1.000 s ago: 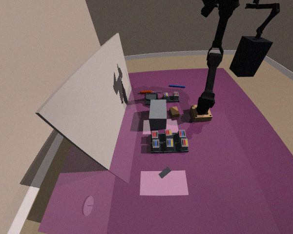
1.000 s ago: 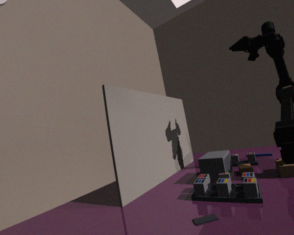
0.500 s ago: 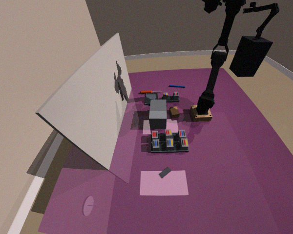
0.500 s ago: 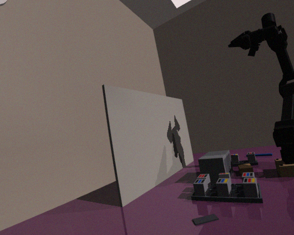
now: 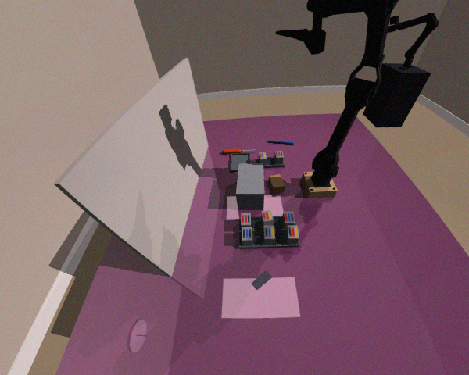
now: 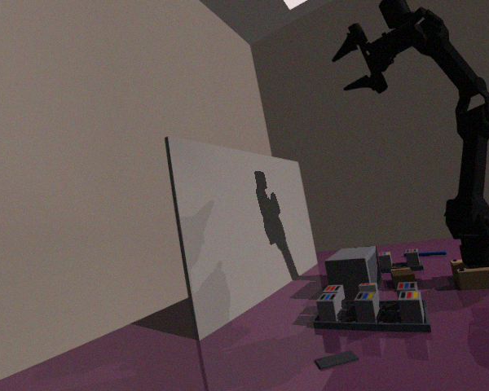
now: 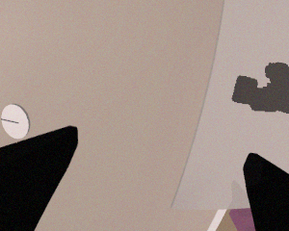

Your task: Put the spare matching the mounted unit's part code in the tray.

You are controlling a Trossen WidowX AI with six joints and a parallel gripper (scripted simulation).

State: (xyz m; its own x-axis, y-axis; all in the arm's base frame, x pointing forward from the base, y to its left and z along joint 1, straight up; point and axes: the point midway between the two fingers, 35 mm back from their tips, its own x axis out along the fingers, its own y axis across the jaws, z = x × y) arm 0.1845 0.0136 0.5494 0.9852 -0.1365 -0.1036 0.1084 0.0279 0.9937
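Right now my gripper tip is 9 cm short of the grey spare, 15 cm to the right of it and 54 cm above it. The rest, counted from my gripper tip: small brown box: 4 cm behind, 4 cm to the right, 57 cm below; mounted unit: 7 cm ahead, 1 cm to the left, 53 cm below; grey panel: 32 cm ahead, 1 cm to the right, 36 cm below.
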